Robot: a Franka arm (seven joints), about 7 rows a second.
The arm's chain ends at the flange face. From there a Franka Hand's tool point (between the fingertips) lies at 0.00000 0.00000 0.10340 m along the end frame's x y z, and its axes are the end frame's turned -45 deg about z.
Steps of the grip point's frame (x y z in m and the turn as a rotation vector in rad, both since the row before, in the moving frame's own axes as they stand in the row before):
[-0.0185 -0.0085 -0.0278 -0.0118 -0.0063 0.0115]
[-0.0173 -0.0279 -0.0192 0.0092 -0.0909 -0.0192]
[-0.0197 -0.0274 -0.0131 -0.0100 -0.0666 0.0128]
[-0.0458 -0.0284 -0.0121 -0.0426 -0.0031 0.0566]
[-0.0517 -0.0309 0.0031 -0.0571 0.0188 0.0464]
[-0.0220 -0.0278 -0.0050 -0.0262 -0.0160 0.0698]
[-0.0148 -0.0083 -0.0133 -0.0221 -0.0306 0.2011]
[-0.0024 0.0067 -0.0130 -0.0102 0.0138 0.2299]
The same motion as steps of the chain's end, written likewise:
[-0.0195 0.0057 -0.0278 -0.0128 0.0039 0.0115]
[-0.0247 -0.0135 -0.0188 -0.0578 -0.0708 -0.0192]
[-0.0291 -0.0110 -0.0129 -0.0542 -0.0400 0.0128]
[-0.0553 0.0089 -0.0120 -0.0323 0.0279 0.0566]
[-0.0639 0.0118 0.0033 -0.0271 0.0537 0.0464]
[-0.0359 -0.0072 -0.0050 -0.0298 0.0072 0.0698]
[-0.0153 0.0008 -0.0132 -0.0373 -0.0060 0.2011]
[0.0013 0.0065 -0.0130 0.0025 0.0170 0.2299]

